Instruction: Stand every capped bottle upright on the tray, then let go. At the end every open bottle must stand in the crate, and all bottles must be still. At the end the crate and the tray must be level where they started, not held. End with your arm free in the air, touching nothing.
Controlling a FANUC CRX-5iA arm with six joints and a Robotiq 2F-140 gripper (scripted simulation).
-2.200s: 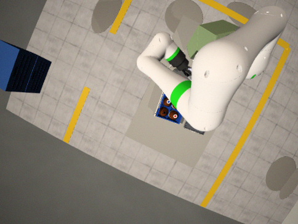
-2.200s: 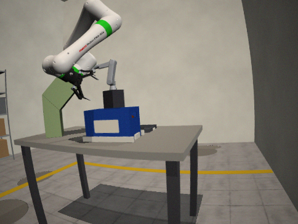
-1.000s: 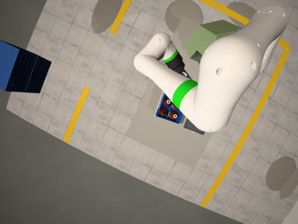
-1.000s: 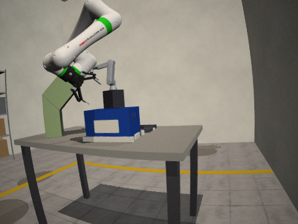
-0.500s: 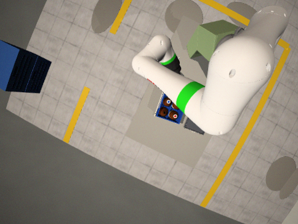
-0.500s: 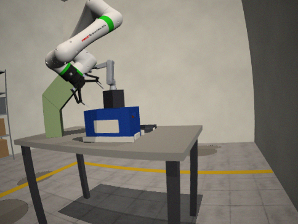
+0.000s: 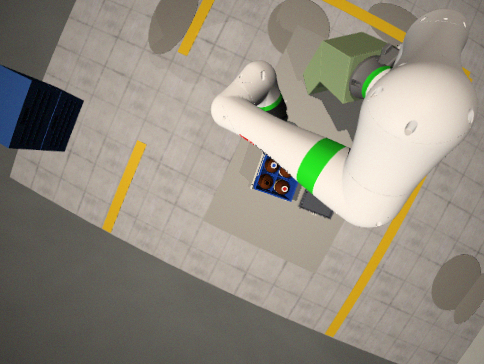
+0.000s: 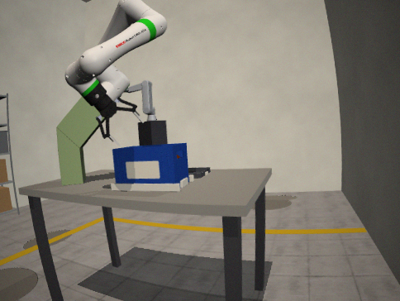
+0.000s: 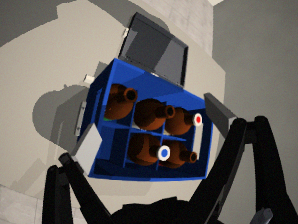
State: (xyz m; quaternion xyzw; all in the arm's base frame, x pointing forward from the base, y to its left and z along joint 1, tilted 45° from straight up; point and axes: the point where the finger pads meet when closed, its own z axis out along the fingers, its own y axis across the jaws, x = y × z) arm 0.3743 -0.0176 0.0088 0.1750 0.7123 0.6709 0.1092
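My gripper is now 150 mm above the bottle, 100 mm short of it and 10 mm to the right of it. Round my hand: crate 160 mm below, 80 mm ahead, 40 mm to the left; then tray 320 mm to the left, 230 mm below.
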